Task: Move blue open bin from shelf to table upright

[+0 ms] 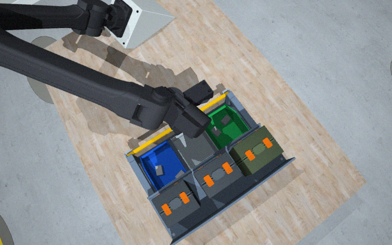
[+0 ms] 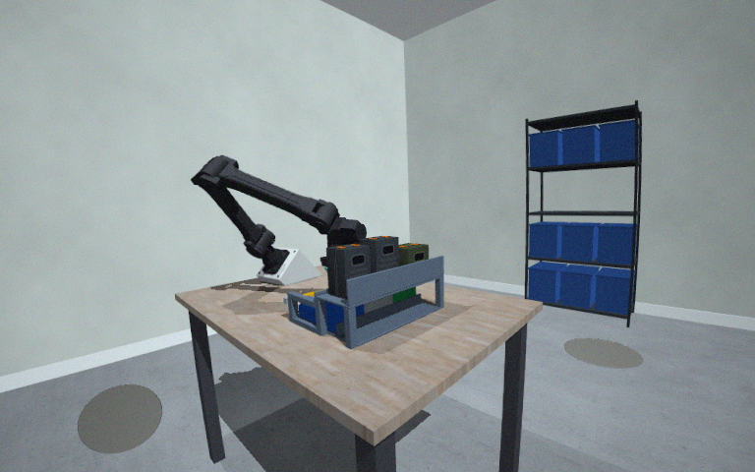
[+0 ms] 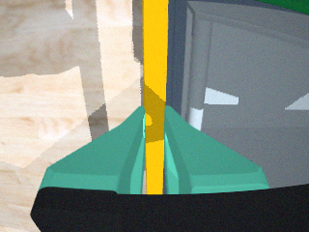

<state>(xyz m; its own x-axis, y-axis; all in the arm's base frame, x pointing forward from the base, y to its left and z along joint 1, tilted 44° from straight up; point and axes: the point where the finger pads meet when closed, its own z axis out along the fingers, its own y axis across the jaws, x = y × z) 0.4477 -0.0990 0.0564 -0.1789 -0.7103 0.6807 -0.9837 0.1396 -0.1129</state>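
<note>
My gripper is now 1 cm above the yellow rod. The rest, counted from my hand: grey bin 10 cm ahead, 2 cm to the right, 2 cm below; then blue open bin 8 cm ahead, 13 cm to the right, 2 cm below; then green bin 12 cm ahead, 9 cm to the left, 2 cm below.
</note>
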